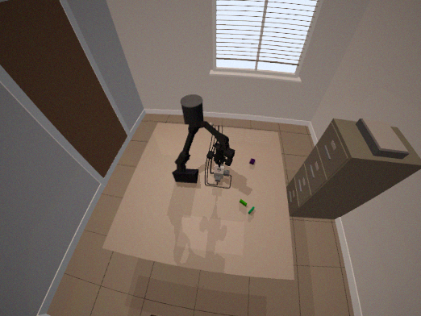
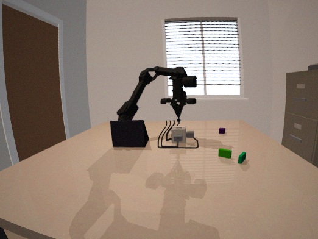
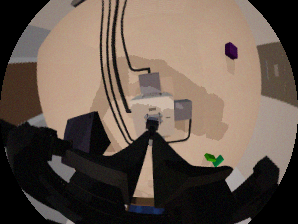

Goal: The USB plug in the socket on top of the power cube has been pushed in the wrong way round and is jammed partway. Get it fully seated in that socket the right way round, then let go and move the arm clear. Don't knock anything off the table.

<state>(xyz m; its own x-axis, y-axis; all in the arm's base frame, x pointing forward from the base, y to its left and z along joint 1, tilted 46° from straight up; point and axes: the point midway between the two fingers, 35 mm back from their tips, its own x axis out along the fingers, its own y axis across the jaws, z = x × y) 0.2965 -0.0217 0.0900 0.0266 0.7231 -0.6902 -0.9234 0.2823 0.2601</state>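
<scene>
Right now the USB plug is 2 cm below my gripper tip. Round my gripper tip: purple cube: 29 cm ahead, 13 cm to the left, 12 cm below.
</scene>
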